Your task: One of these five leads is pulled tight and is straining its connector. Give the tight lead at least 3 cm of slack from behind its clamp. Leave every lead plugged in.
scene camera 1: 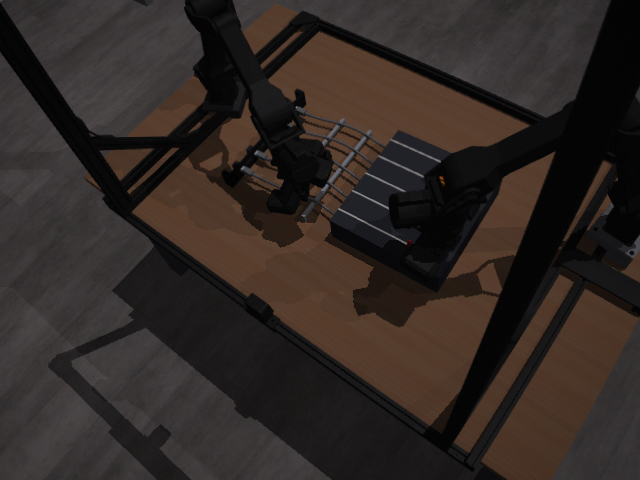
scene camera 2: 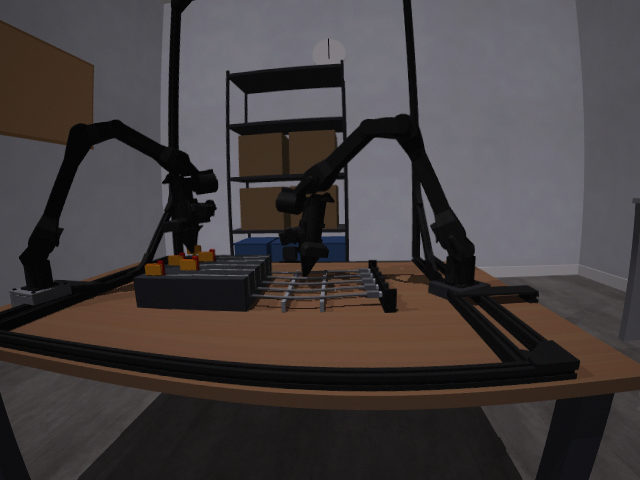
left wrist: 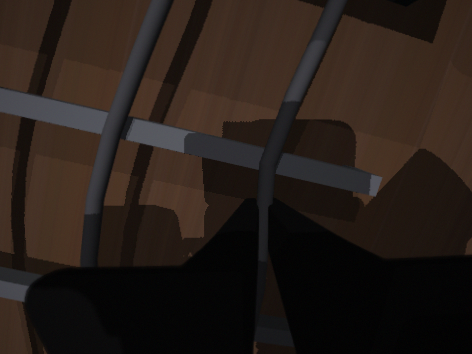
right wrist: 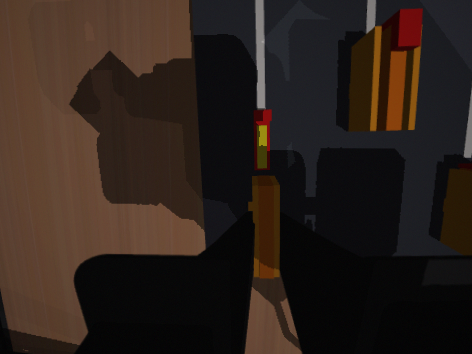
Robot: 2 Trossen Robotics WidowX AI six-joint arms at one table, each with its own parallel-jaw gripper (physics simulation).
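Places are measured from the left arm's base along level axes (x ahead, y left, z up), in metres.
Pixels of known places: left gripper, fingertip midpoint: (scene camera 1: 306, 200) (scene camera 2: 304, 276) (left wrist: 259, 208); right gripper, fingertip midpoint: (scene camera 1: 432, 253) (scene camera 2: 193, 252) (right wrist: 263, 221); left arm's base at its link origin: (scene camera 1: 224, 95) (scene camera 2: 459, 282); right arm's base at its link origin: (scene camera 1: 623, 227) (scene camera 2: 40, 286).
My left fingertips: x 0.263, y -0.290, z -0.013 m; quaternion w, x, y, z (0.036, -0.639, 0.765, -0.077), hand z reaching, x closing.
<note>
For each thing: its top centre in the pictures, then the offset to it from my left fingertips. "spot": a spot on its surface instead.
- dark box at its top centre: (scene camera 1: 417, 197) (scene camera 2: 209, 265) dx +0.241, dy -0.008, dz +0.052 m
- black strip at a spot on its surface: (scene camera 2: 389, 300) spot: dx -0.061, dy +0.298, dz +0.011 m
- nearest connector at a spot on its surface: (scene camera 1: 247, 169) spot: dx -0.146, dy +0.061, dz +0.016 m
- rightmost lead at a spot on its surface: (left wrist: 300, 82) spot: dx +0.044, dy -0.020, dz +0.013 m
- rail at a spot on its surface: (left wrist: 325, 171) spot: dx +0.011, dy -0.026, dz +0.007 m
- orange clamp part at a spot on its surface: (right wrist: 266, 240) spot: dx +0.279, dy -0.142, dz +0.086 m
- yellow piece at a spot on its surface: (right wrist: 262, 140) spot: dx +0.244, dy -0.125, dz +0.055 m
- pale lead at a spot on its surface: (right wrist: 260, 55) spot: dx +0.206, dy -0.108, dz +0.053 m
- orange clamp at a spot on its surface: (right wrist: 387, 85) spot: dx +0.246, dy -0.072, dz +0.075 m
- neighbouring lead at a spot on its surface: (left wrist: 117, 122) spot: dx +0.044, dy +0.041, dz +0.013 m
Several grey leads run from a dark box (scene camera 1: 361, 245) (scene camera 2: 191, 292) over two pale rails to light connectors at a black strip (scene camera 2: 389, 300). In scene camera 1 the nearest connector (scene camera 1: 247, 169) sits at the strip. My left gripper (scene camera 2: 306, 273) (left wrist: 259, 208) is shut on the rightmost lead (left wrist: 300, 82) in the left wrist view; this lead bends where it crosses the rail (left wrist: 325, 171). My right gripper (right wrist: 263, 221) is shut on an orange clamp part (right wrist: 266, 240), behind a small red and yellow piece (right wrist: 262, 140) at the end of a pale lead (right wrist: 260, 55). The strip ends of some leads are hidden in scene camera 1.
Another orange clamp (right wrist: 387, 85) with a red top stands right of the right gripper. Orange clamps (scene camera 2: 154, 269) (scene camera 2: 189, 264) stand on the box. A neighbouring lead (left wrist: 117, 122) runs left of the held one. A black frame (scene camera 2: 310, 374) edges the table.
</note>
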